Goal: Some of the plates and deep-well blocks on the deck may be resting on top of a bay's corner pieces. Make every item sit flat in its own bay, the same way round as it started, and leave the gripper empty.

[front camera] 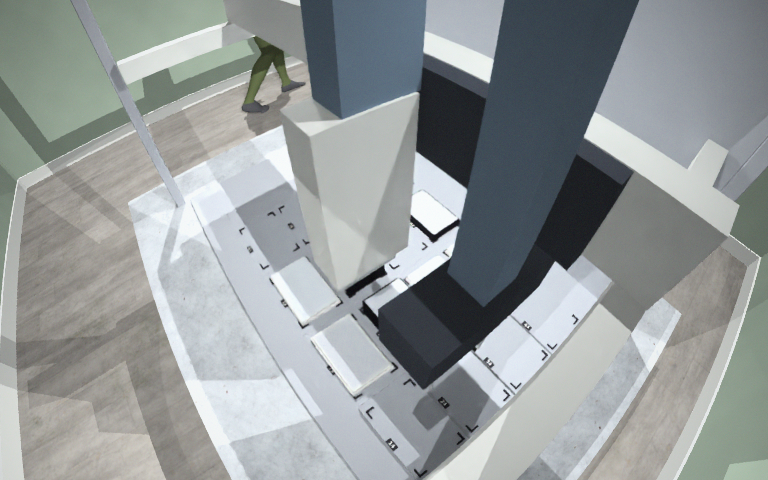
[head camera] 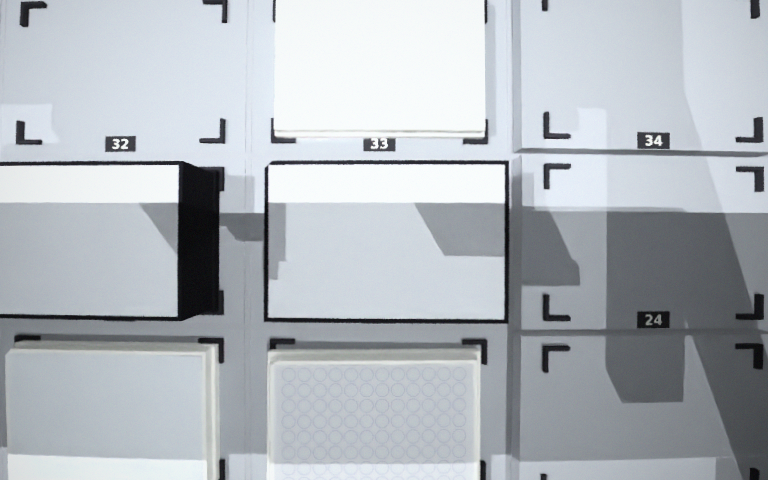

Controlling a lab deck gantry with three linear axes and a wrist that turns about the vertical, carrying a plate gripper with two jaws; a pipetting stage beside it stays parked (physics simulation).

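Pixels of known places: robot's base, origin of its link: (front camera: 240, 231).
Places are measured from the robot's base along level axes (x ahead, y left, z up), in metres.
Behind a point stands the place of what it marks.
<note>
The gripper's dark body (front camera: 421, 336) {x 0.531, y 0.035, z 0.355 m} hangs low over the deck in the front view; its jaws are hidden, and no jaw shows in the head view. In the head view a black-sided block (head camera: 386, 260) {x 0.396, y 0.140, z 0.043 m} stands in the column of bay 33, a little right of that bay's plate, hiding its bay's corner pieces. Another block (front camera: 387, 298) (head camera: 90, 254) is left of it. A plate (head camera: 379, 67) {x 0.392, y 0.253, z 0.014 m} is at bay 33. A welled plate (front camera: 352, 353) {x 0.394, y 0.041, z 0.017 m} (head camera: 373, 413) {x 0.389, y 0.050, z 0.017 m} lies slightly left, its right corner pieces showing. A plain plate (front camera: 305, 289) {x 0.235, y 0.044, z 0.014 m} (head camera: 107, 407) {x 0.230, y 0.050, z 0.014 m} lies beside it. Exact seating cannot be told.
A white-topped block (front camera: 433, 212) {x 0.239, y 0.370, z 0.014 m} stands at the back in the front view. The pale pipetting stage (front camera: 356, 186) stands left of the blue column (front camera: 526, 141) {x 0.531, y 0.085, z 0.498 m}. Bays 32 (head camera: 120, 84) {x 0.227, y 0.249, z 0.000 m}, 34 (head camera: 634, 67) {x 0.545, y 0.255, z 0.015 m} and 24 (head camera: 651, 254) {x 0.554, y 0.143, z 0.015 m} hold no plate or block.
</note>
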